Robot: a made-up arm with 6 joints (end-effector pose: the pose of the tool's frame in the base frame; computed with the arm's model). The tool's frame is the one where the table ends.
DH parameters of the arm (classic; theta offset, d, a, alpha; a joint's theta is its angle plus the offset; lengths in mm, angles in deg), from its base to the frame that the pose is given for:
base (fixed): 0 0 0 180
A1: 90 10 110 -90
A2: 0 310 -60 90
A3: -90 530 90 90
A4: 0 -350 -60 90
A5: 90 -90 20 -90
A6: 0 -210 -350 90
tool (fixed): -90 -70 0 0
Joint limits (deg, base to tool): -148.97..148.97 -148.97..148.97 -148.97..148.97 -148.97..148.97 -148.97..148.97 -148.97..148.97
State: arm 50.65 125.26 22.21 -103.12 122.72 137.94
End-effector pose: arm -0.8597 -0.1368 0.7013 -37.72 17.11 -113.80
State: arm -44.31 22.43 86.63 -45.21 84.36 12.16
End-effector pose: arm 0.0459 -0.7095 -0.2434 -79.72 -3.93 45.27
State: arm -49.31 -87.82 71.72 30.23 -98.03 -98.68
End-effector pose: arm -1.1911 -0.1413 -0.0905 -18.28 11.14 -126.15
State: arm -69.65 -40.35 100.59 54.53 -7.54 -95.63
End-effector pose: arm -0.8290 -0.2576 -0.5320 -11.44 74.97 -135.50
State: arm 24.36 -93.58 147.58 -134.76 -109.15 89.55
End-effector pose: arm -0.2785 0.8915 0.5328 -35.23 -43.38 140.45
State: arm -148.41 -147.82 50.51 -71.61 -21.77 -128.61
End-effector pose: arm -0.1205 -0.4461 0.1141 114.28 82.71 6.51
